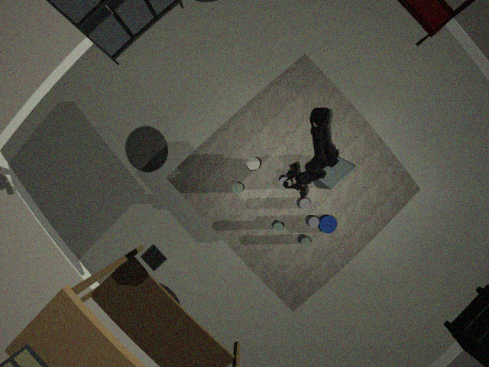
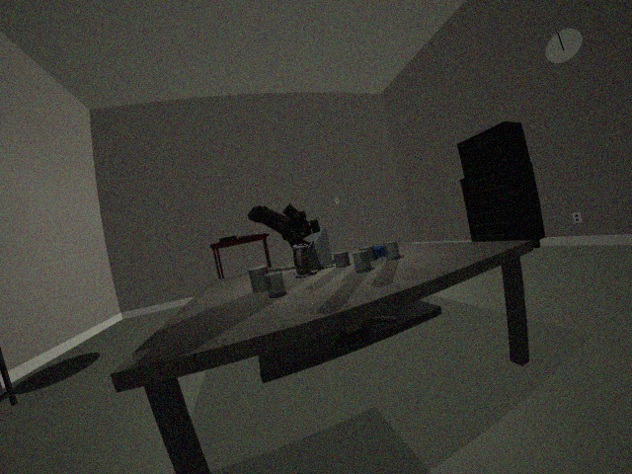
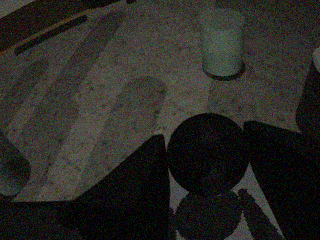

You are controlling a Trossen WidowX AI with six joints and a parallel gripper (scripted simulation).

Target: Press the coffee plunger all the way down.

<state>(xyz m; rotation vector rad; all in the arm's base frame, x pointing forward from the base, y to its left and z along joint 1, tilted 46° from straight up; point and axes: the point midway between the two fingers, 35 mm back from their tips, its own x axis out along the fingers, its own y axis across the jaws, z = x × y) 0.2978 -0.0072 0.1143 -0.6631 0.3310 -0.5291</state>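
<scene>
My gripper tip is 4 cm past the coffee press, 1 cm to the left of it and 8 cm above it. Also, from my gripper tip: blue disc (7 cm behind, 41 cm to the left, 16 cm below).
</scene>
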